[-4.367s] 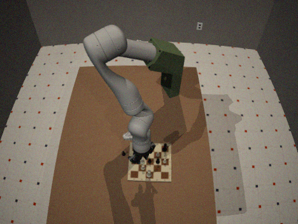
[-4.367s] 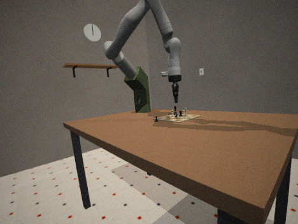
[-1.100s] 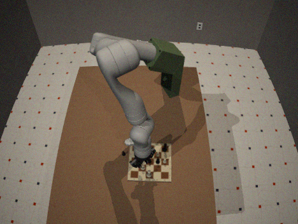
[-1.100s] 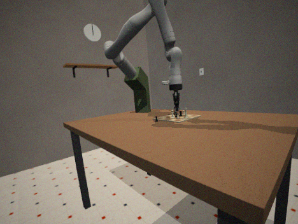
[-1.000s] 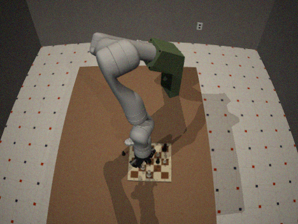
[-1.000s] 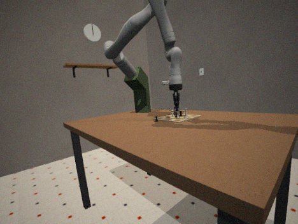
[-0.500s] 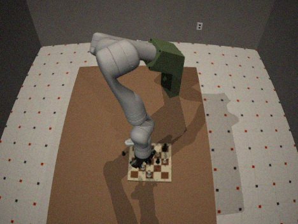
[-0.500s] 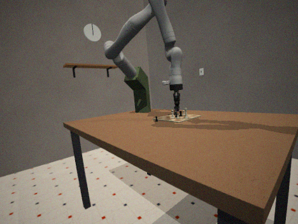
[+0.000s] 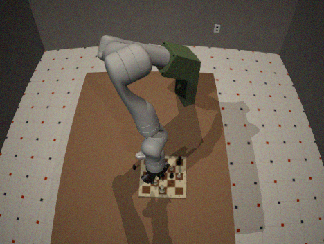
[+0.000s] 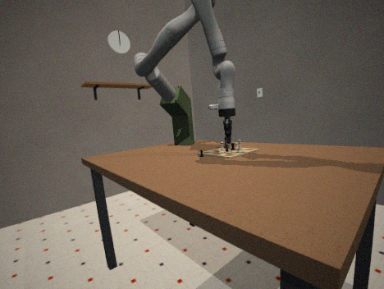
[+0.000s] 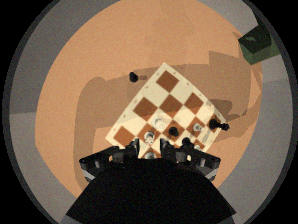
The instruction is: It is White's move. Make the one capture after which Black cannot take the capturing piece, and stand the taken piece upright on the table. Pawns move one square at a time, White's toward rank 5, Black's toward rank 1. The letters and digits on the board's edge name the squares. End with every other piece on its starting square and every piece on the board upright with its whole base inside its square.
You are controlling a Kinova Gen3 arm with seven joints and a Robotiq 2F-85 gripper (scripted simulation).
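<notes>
My gripper is now 30 mm past the chessboard, 40 mm to the right of it and 60 mm above it. Round my hand: tall black piece: 80 mm behind, 130 mm to the left, 30 mm below.
</notes>
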